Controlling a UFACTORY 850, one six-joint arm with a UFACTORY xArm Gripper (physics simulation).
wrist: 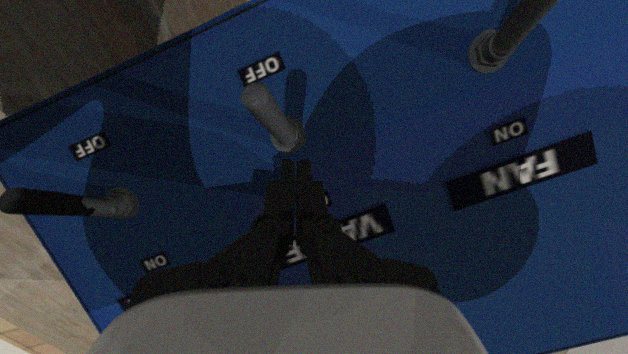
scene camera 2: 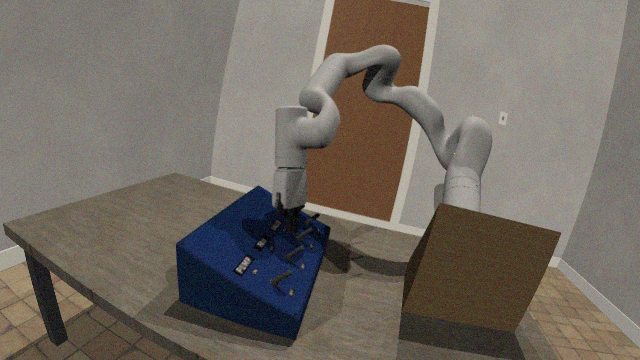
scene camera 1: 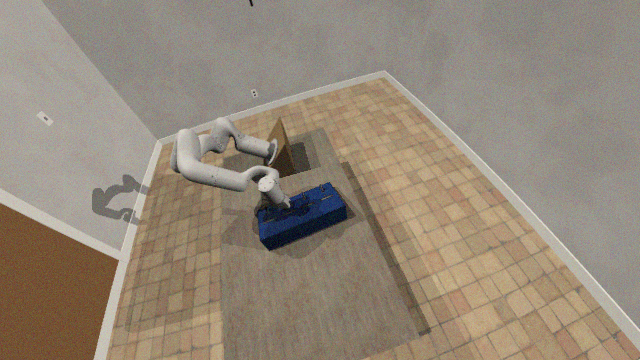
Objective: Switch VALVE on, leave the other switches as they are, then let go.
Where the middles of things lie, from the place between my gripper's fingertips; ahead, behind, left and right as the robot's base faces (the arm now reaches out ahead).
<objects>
I see the blue switch panel (scene camera 2: 226, 267) 70 mm to the left of my hand, 40 mm ahead of it and 20 mm below it.
</objects>
